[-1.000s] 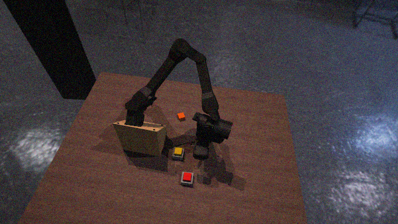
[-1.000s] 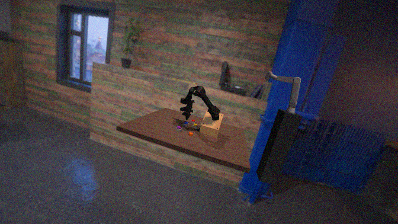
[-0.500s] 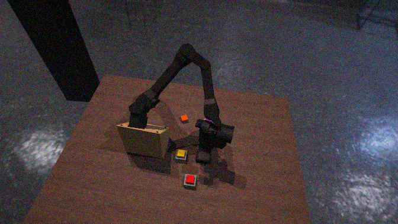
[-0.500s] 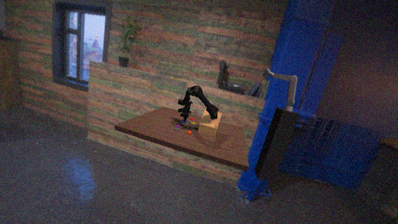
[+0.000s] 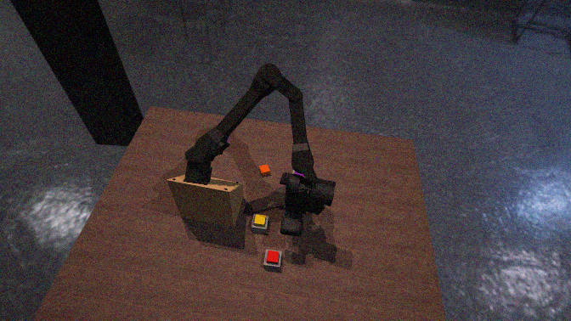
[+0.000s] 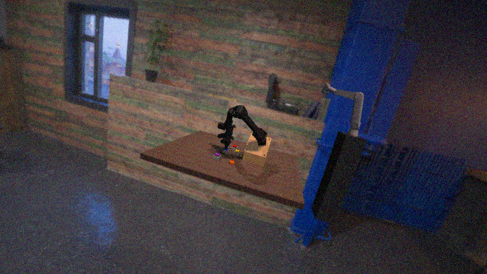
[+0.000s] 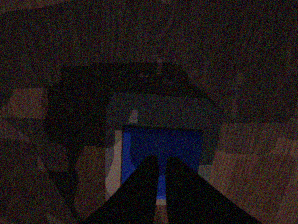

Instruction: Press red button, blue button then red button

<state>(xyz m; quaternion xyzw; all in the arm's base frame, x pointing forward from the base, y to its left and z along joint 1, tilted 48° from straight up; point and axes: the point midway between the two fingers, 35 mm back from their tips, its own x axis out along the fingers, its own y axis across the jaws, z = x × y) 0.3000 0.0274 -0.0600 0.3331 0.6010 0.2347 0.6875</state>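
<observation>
The blue button lies 10 mm below my gripper tip. The rest, counted from my gripper tip: red button: 50 mm behind, 130 mm to the right; then purple button: 20 mm ahead, 170 mm to the left; then yellow button: 100 mm behind, 10 mm to the right.
</observation>
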